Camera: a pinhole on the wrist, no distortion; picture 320 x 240 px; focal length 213.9 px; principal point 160.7 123.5 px. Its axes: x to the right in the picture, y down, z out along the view. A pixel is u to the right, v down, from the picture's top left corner.
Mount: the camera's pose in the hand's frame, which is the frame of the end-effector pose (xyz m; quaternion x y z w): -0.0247 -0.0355 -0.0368 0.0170 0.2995 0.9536 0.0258
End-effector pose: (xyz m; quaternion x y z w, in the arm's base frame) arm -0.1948 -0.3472 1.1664 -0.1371 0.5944 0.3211 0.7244
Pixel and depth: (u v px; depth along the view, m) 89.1 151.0 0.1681
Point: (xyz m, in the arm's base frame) -0.1292 -0.2405 1.1657
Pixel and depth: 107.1 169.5 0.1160
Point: -0.1436 -0.2962 1.1780
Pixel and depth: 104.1 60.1 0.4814
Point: -0.1903 0.1150 1.1759
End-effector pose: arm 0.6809 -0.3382 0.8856 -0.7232 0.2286 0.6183 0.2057
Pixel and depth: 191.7 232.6 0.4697
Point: 0.2576 -0.0823 0.8903
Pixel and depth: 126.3 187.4 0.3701
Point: 0.3763 -0.2171 0.7873
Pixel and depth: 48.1 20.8 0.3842
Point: 0.3831 -0.5171 0.6549
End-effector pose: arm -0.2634 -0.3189 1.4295 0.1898 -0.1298 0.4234 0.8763
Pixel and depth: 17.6 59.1 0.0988
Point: -0.2692 -0.2743 1.4803
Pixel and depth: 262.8 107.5 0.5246
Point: -0.6850 -0.4798 1.7379
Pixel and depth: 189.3 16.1 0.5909
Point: -0.7554 -0.1739 1.7769
